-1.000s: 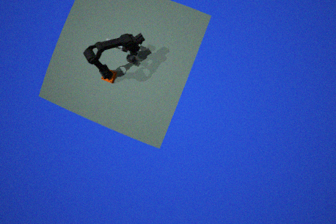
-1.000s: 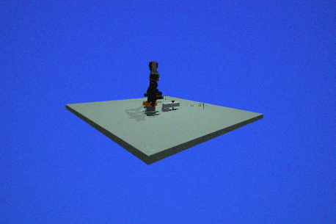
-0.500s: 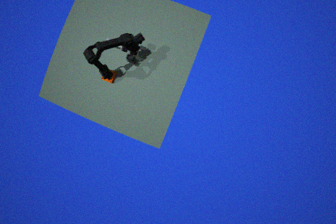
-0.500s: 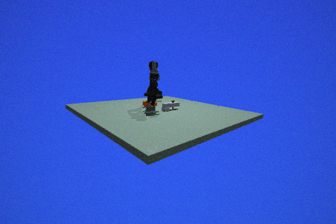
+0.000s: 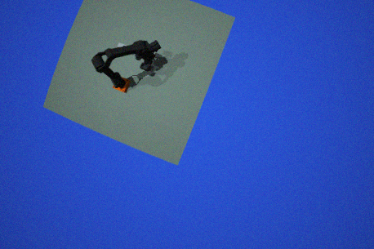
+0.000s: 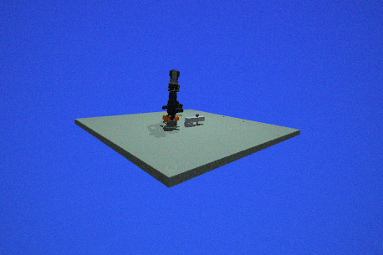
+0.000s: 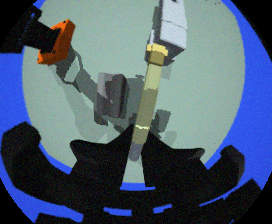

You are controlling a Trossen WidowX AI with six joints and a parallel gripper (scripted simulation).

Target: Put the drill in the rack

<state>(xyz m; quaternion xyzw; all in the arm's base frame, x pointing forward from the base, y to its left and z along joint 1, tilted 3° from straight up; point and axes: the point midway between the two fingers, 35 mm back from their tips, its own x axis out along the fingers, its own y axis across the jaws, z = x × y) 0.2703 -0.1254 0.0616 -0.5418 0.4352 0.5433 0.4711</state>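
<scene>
Now: the tan drill 40 mm to the left of my gripper tip, 30 mm above it and 10 mm behind it. The rest, counted from my gripper tip: grey housing block: 200 mm to the left, 10 mm below, 10 mm behind.
</scene>
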